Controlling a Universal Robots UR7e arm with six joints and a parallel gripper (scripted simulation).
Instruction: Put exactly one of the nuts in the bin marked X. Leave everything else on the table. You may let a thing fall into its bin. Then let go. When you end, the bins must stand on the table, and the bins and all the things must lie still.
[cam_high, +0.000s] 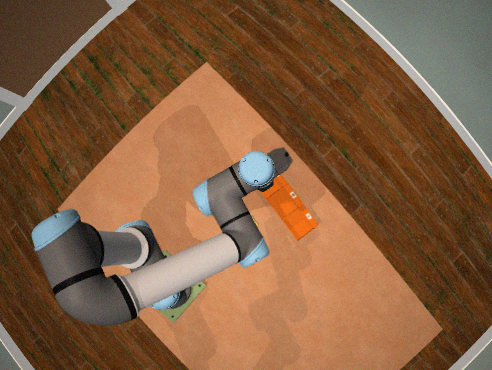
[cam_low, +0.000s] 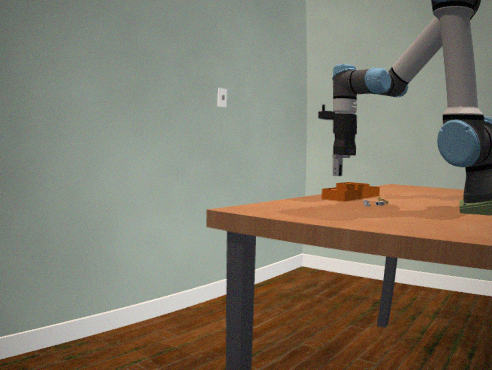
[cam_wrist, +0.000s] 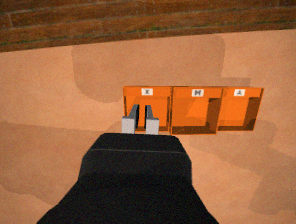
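Right now my hand is 170 mm past the pale block, 30 mm to the right of it and 80 mm above it. Round my hand: brass bolt: 120 mm behind, 80 mm to the right, 80 mm below; brass nut: 160 mm behind, 30 mm to the right, 90 mm below.
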